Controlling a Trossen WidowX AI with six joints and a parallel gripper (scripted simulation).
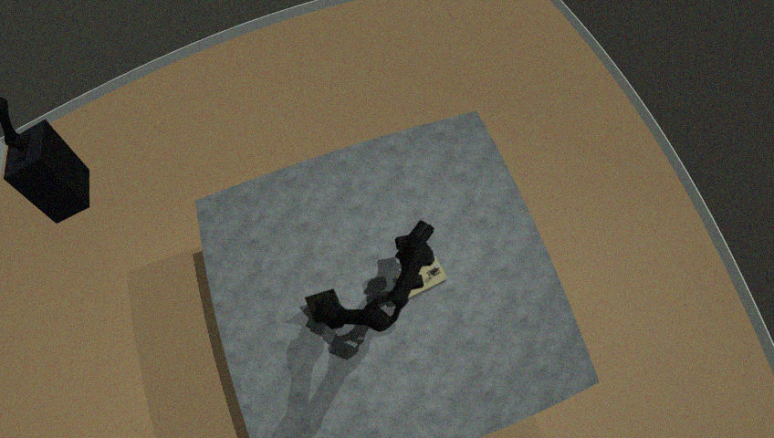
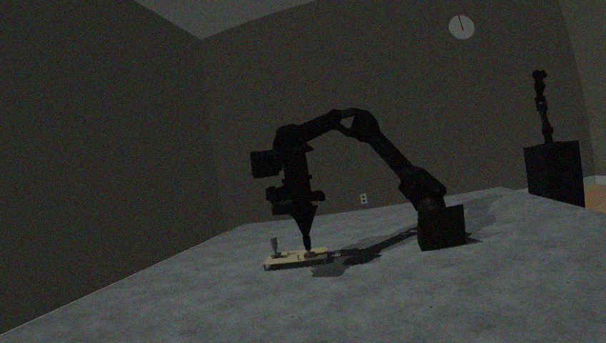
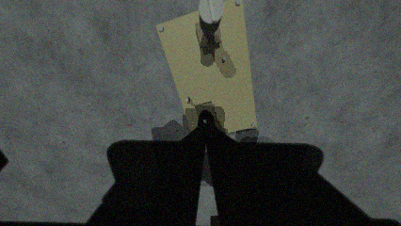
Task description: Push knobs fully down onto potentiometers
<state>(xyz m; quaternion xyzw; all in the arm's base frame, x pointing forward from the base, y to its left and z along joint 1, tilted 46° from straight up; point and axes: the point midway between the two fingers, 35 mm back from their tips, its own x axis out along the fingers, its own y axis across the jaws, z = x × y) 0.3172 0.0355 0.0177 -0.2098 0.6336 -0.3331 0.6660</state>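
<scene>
The dark knob lies 1 cm below my gripper tip. The rest, counted from my gripper tip: light grey knob: 9 cm ahead, 2 cm to the right, 1 cm below.
</scene>
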